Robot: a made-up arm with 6 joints.
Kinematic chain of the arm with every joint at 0, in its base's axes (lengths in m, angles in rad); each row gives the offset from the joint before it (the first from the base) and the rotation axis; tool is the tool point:
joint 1: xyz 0 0 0.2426 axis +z
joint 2: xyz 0 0.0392 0 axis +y
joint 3: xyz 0 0 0.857 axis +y
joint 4: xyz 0 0 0.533 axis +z
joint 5: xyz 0 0 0 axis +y
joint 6: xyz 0 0 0.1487 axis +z
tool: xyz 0 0 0
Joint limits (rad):
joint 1: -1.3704..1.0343
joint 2: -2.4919..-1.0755
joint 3: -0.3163..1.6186
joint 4: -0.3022..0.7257
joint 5: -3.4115..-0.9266
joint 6: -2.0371..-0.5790
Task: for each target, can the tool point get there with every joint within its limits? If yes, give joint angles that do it. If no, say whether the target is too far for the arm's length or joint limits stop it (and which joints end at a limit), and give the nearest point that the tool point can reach.
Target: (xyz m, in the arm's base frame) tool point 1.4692 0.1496 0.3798
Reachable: no: joint limits stop it (at a limit: joint 1, joint 2, joint 3, joint 4, joint 5) | nearest point -0.0407 0.5297 0.9682 | short by 1.665 m
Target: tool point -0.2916 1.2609 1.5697
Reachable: no: too far | nearest point -0.2423 1.0478 1.1965 | short by 0.433 m
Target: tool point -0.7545 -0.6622 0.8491
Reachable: yes | joints 0.7268 -1.3084 1.0772 0.3731 -2.4944 -1.3842
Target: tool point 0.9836 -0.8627 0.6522
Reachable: no: joint limits stop it (at a limit: joint 1, joint 2, joint 3, joint 4) | nearest point -0.2627 -0.5391 1.1029 | short by 1.364 m
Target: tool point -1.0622 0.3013 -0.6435
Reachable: yes | joints -0.3090 -2.2219 0.1661 0.5320 -1.4959 -0.7097
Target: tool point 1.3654 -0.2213 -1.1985
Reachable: no: too far | nearest point -0.0288 0.5602 -0.9763 | short by 1.614 m
